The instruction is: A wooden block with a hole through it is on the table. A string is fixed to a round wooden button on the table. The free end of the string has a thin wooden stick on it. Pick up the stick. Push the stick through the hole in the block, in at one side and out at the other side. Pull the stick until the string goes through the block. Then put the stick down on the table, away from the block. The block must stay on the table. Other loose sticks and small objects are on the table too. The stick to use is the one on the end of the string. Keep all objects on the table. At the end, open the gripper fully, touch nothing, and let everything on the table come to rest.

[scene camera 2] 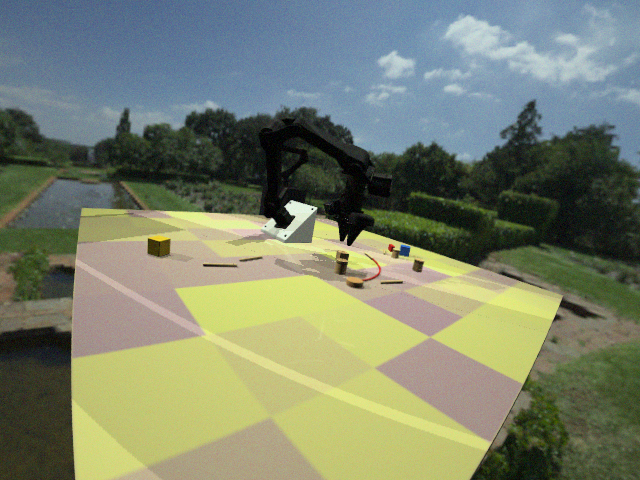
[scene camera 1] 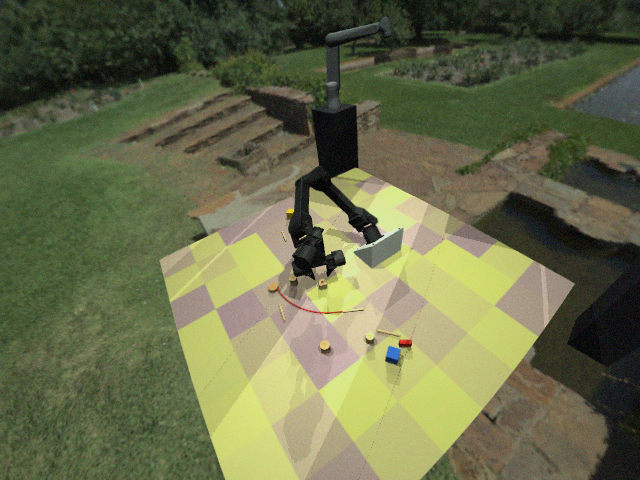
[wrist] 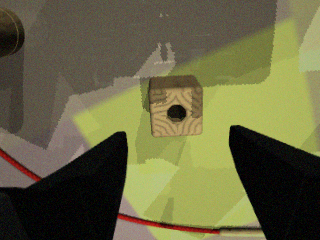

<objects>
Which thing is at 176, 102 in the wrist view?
A wooden block.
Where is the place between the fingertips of my gripper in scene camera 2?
345, 243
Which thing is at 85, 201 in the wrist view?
My gripper.
</objects>
